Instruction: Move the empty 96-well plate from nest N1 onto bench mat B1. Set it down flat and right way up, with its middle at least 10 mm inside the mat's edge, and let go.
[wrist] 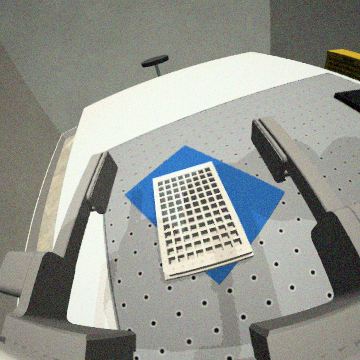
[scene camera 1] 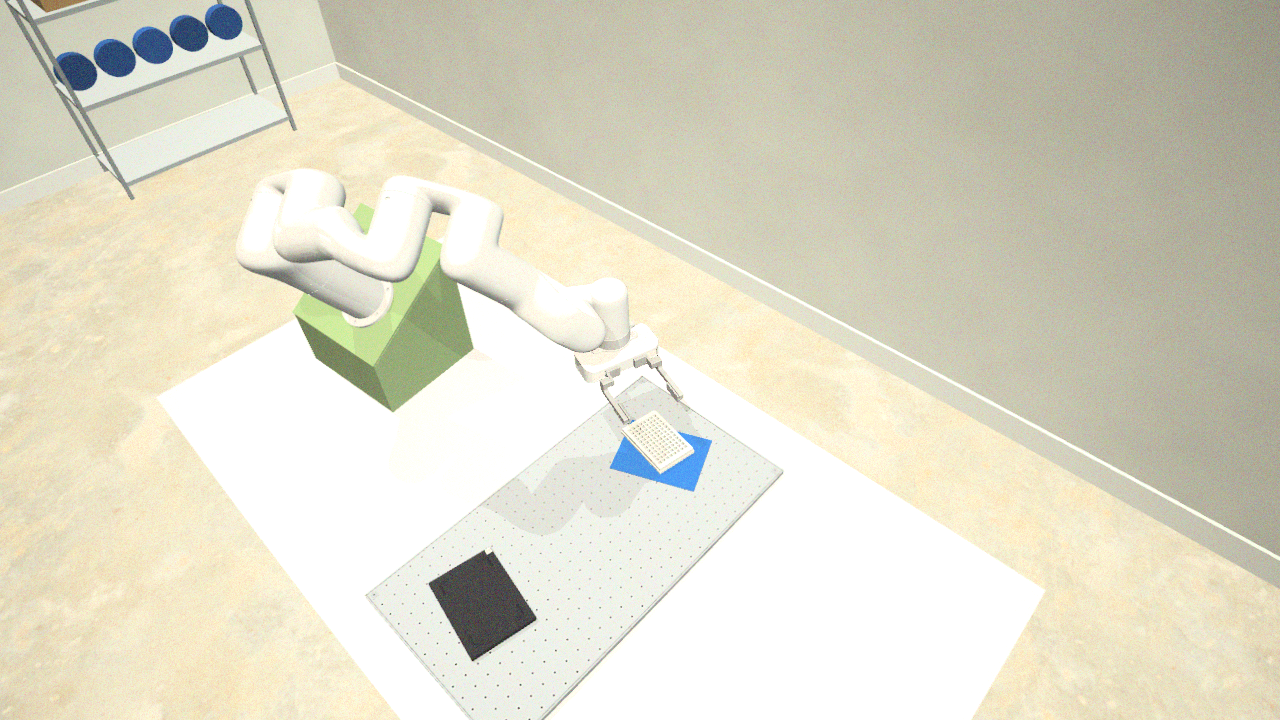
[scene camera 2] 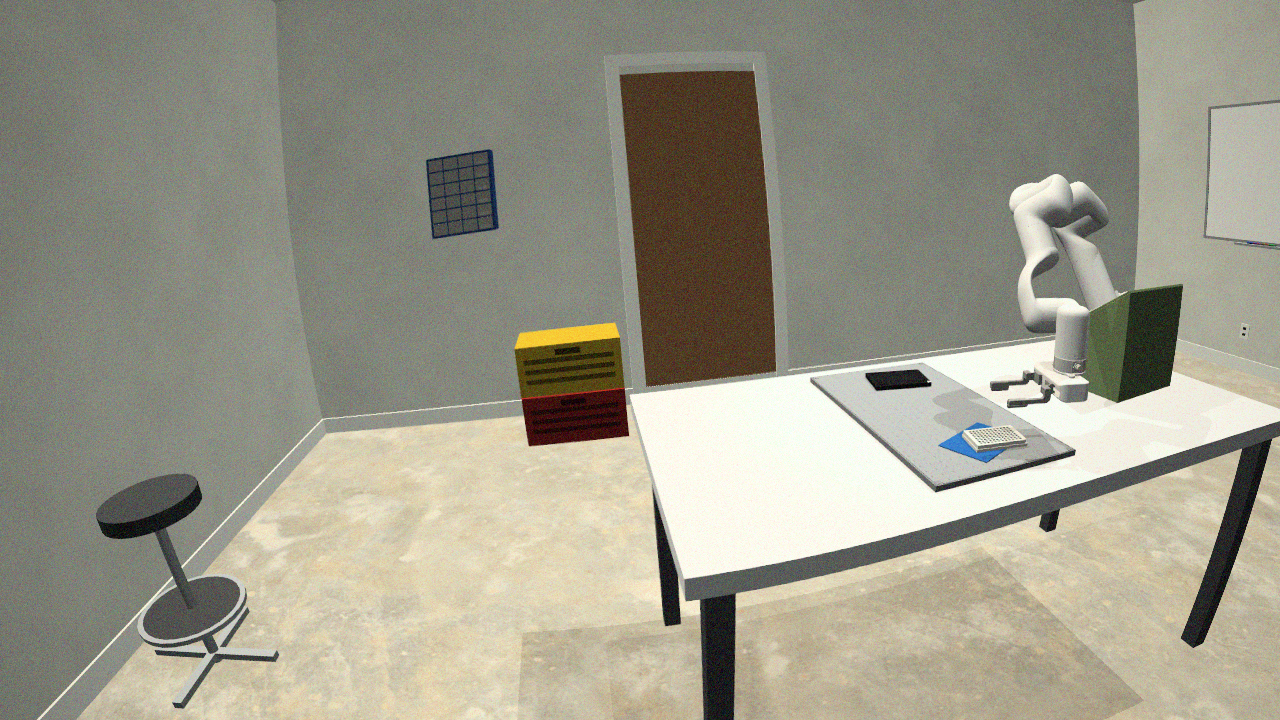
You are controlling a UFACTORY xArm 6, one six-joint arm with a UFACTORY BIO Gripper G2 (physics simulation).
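Pixels of known places: hand, tool point: (wrist: 180,163) (scene camera 1: 648,402) (scene camera 2: 1008,394); arm's base, link origin: (scene camera 1: 368,299) (scene camera 2: 1105,311).
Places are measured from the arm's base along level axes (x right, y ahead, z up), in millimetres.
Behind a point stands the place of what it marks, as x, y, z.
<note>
The off-white 96-well plate (scene camera 1: 657,441) {-325, 550, -179} (scene camera 2: 993,437) {-338, 556, -174} (wrist: 200,220) {-323, 529, -174} lies flat, wells up, on the blue bench mat (scene camera 1: 626,458) {-256, 539, -188} (scene camera 2: 954,443) {-312, 641, -188} (wrist: 260,195) {-246, 543, -188}. It is turned relative to the mat, and its end nearer the arm overhangs the mat's edge; its middle is over the blue. My gripper (scene camera 1: 653,407) {-325, 523, -87} (scene camera 2: 1002,394) {-325, 523, -87} (wrist: 186,166) {-325, 523, -87} is open and empty, above and back from the plate on the arm's side, with its fingers wider apart than the plate. The black nest (scene camera 1: 481,604) {120, 638, -179} (scene camera 2: 897,379) {101, 638, -178} holds no plate; a corner of it shows in the wrist view.
The mat lies on a grey perforated board (scene camera 1: 572,573) {-35, 679, -190} (scene camera 2: 863,407) {-48, 779, -190} (wrist: 235,305) {-315, 446, -190}, near one end, with the nest near the other. The board is on a white table (scene camera 1: 805,591) {-333, 948, -203} (scene camera 2: 760,501) {-432, 1075, -203}. The arm stands on a green block (scene camera 1: 429,331) {-78, 88, -74} (scene camera 2: 1150,344) {-137, -66, -63} behind the board.
</note>
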